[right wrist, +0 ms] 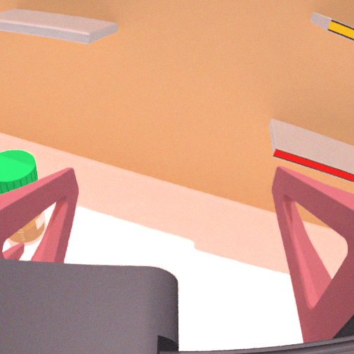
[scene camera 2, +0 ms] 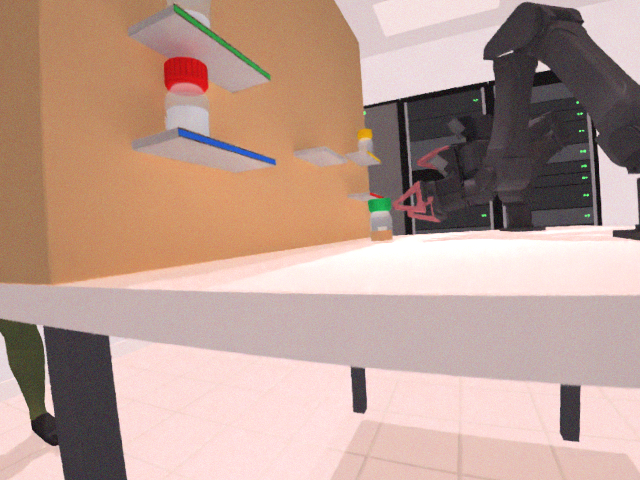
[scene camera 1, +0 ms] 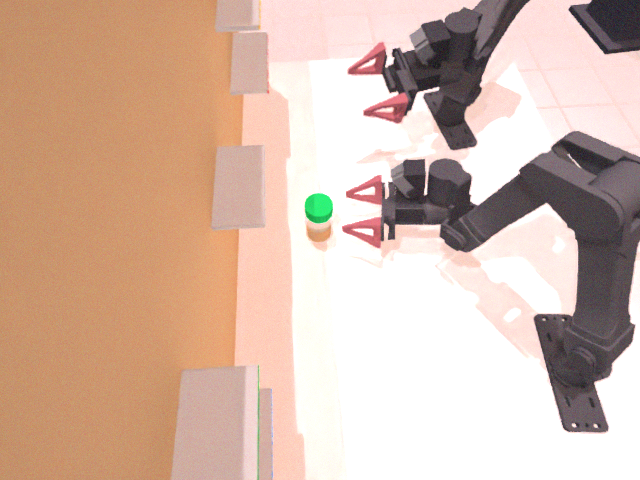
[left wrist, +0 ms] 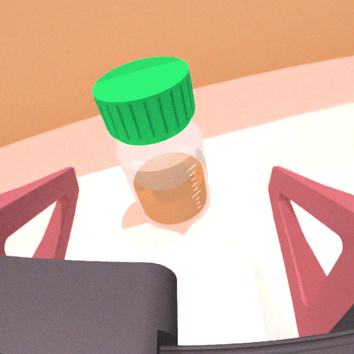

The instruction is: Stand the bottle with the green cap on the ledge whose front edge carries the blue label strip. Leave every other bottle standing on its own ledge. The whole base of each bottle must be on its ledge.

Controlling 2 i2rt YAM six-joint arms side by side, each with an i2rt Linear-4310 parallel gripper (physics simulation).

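Places are measured from the left arm's base along level axes (x down, y ahead, z right), in metres.
Pixels of known places: left gripper, between the fingertips: (scene camera 2: pixel 400 210) (scene camera 1: pixel 344 211); right gripper, between the fingertips: (scene camera 2: pixel 418 162) (scene camera 1: pixel 355 91); left arm's base, origin of its link: (scene camera 1: pixel 566 369); right arm's base, origin of its link: (scene camera 2: pixel 520 230) (scene camera 1: pixel 448 120).
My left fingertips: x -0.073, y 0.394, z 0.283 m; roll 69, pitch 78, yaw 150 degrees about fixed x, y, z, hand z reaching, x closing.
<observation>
For each thing: its top centre in the pictures, then the offset to it from my left fingertips. "spot": a spot on its surface instead.
- green-capped bottle, centre of its top: (scene camera 1: pixel 318 204) (scene camera 2: pixel 379 199) dy +0.050, dx -0.032, dz -0.007 m
- blue-strip ledge, centre of its top: (scene camera 1: pixel 239 475) (scene camera 2: pixel 213 150) dy +0.142, dx -0.084, dz -0.451 m
- red-capped bottle, centre of its top: (scene camera 2: pixel 185 67) dy +0.145, dx -0.189, dz -0.490 m
- green-strip ledge, centre of its top: (scene camera 1: pixel 213 477) (scene camera 2: pixel 209 53) dy +0.142, dx -0.224, dz -0.451 m
- unlabelled ledge, centre of its top: (scene camera 1: pixel 239 182) (scene camera 2: pixel 322 155) dy +0.176, dx -0.154, dz -0.052 m
- yellow-capped bottle, centre of its top: (scene camera 2: pixel 364 131) dy +0.212, dx -0.329, dz +0.378 m
- yellow-strip ledge, a spot on its surface: (scene camera 1: pixel 237 14) spot: dy +0.204, dx -0.224, dz +0.280 m
- red-strip ledge, centre of its top: (scene camera 1: pixel 249 59) (scene camera 2: pixel 366 195) dy +0.210, dx -0.084, dz +0.346 m
The green-capped bottle (scene camera 1: pixel 318 209) (scene camera 2: pixel 381 219) (left wrist: pixel 167 185) (right wrist: pixel 17 167) stands upright on the table near the brown wall, with orange-brown contents. My left gripper (scene camera 1: pixel 344 210) is open, its fingertips just short of the bottle; in the left wrist view the bottle appears between and beyond the fingers. My right gripper (scene camera 1: pixel 356 90) is open and empty, farther up in scene camera 1. The blue-strip ledge (scene camera 2: pixel 196 153) (scene camera 1: pixel 266 439) is on the wall at the left of scene camera 2. A red-capped bottle (scene camera 2: pixel 186 103) stands on it.
The green-strip ledge (scene camera 2: pixel 160 32) (scene camera 1: pixel 211 428), bearing another bottle (scene camera 2: pixel 197 11), overhangs the blue-strip ledge. An unlabelled ledge (scene camera 1: pixel 238 187) (scene camera 2: pixel 320 156) (right wrist: pixel 55 25) holds no bottle. A yellow-capped bottle (scene camera 2: pixel 364 140) stands on the yellow-strip ledge (scene camera 1: pixel 237 14). The red-strip ledge (scene camera 1: pixel 250 62) (right wrist: pixel 315 142) is below it.
</observation>
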